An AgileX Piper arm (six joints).
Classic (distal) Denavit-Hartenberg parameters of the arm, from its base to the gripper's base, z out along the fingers. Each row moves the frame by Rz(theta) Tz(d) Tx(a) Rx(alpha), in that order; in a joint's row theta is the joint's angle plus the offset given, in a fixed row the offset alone. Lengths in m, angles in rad.
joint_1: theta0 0  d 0.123  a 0  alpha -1.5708
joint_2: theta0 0.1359  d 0  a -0.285  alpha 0
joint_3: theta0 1.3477  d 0  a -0.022  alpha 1.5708
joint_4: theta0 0  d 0.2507  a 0  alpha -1.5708
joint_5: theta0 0  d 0  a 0  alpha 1.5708
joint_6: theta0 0  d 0.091  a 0  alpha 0
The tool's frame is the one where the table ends.
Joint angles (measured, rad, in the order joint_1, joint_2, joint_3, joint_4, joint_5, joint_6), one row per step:
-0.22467, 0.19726, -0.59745, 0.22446, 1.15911, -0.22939
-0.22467, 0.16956, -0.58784, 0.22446, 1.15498, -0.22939
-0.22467, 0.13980, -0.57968, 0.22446, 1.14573, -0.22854
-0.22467, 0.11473, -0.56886, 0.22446, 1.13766, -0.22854
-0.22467, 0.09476, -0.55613, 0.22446, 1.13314, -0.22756
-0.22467, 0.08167, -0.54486, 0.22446, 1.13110, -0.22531
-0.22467, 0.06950, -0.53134, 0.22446, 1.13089, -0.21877
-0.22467, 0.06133, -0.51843, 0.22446, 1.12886, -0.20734
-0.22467, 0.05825, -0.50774, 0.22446, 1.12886, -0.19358
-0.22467, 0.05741, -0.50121, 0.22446, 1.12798, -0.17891
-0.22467, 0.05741, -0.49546, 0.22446, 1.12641, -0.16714
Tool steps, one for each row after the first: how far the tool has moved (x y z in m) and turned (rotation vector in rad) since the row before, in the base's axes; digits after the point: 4 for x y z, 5 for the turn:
-0.0037, 0.0008, -0.0021, -0.00450, -0.02166, -0.00081
-0.0038, 0.0008, -0.0014, -0.00513, -0.03006, -0.00228
-0.0028, 0.0006, -0.0023, -0.00404, -0.02177, -0.00155
-0.0018, 0.0004, -0.0032, -0.00126, -0.01146, -0.00139
-0.0009, 0.0002, -0.0030, 0.00129, -0.00374, -0.00158
-0.0006, 0.0001, -0.0037, 0.00583, 0.00119, -0.00350
0.0001, 0.0000, -0.0034, 0.01053, 0.00279, -0.00646
0.0006, -0.0001, -0.0030, 0.01331, 0.00760, -0.00737
0.0005, -0.0001, -0.0018, 0.01351, 0.00490, -0.00810
0.0006, -0.0002, -0.0015, 0.01098, 0.00425, -0.00671

